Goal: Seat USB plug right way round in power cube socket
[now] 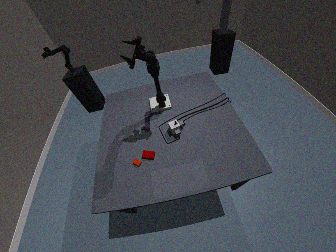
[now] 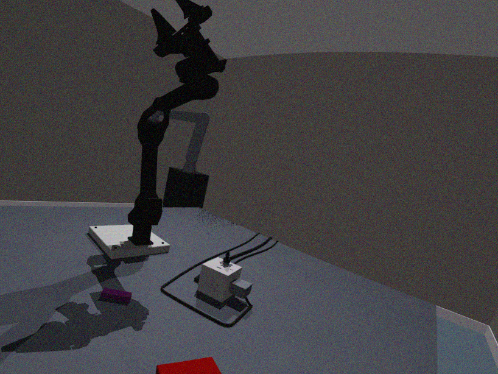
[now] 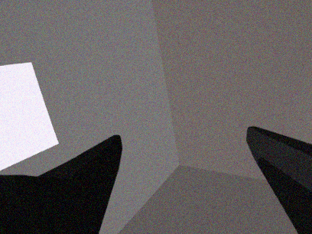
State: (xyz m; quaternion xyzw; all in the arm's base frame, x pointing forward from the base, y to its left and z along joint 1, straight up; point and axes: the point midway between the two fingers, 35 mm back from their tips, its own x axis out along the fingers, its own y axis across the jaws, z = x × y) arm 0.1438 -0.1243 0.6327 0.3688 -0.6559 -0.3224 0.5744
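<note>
My gripper tip is now 16 cm short of the dark USB plug, 24 cm to the right of it and 58 cm above it. Round my gripper tip: purple piece 10 cm ahead, 2 cm to the right, 67 cm below; then red block 36 cm ahead, 2 cm to the right, 67 cm below; then orange block 41 cm ahead, 11 cm to the right, 67 cm below.
</note>
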